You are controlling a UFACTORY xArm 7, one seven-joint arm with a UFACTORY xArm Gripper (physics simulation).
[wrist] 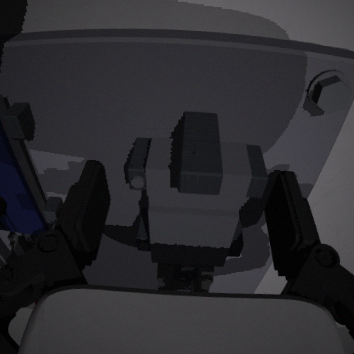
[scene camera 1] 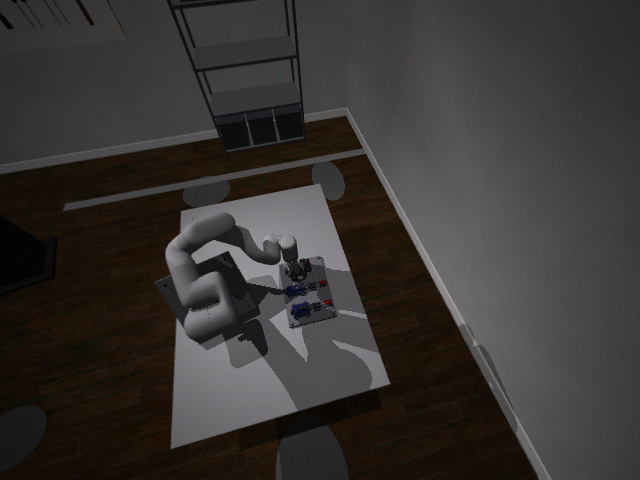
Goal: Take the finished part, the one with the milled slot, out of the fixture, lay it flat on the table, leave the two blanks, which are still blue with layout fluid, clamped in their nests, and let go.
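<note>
The finished part, a plain grey block without blue, sits in its nest between small dark side stops in the wrist view. A dark block shape lies over its upper middle; I cannot tell the slot clearly. My gripper is open, one finger on each side of the part with a gap to both. In the scene view the gripper mostly hides that part. Two blue blanks, the nearer one and the middle one, sit in their nests on the grey fixture plate.
Red-tipped clamps, one at the near nest and another at the middle nest, stand along the plate's right side. A hex bolt rises at the plate's corner. The white table surrounds the plate. A shelf rack stands at the back wall.
</note>
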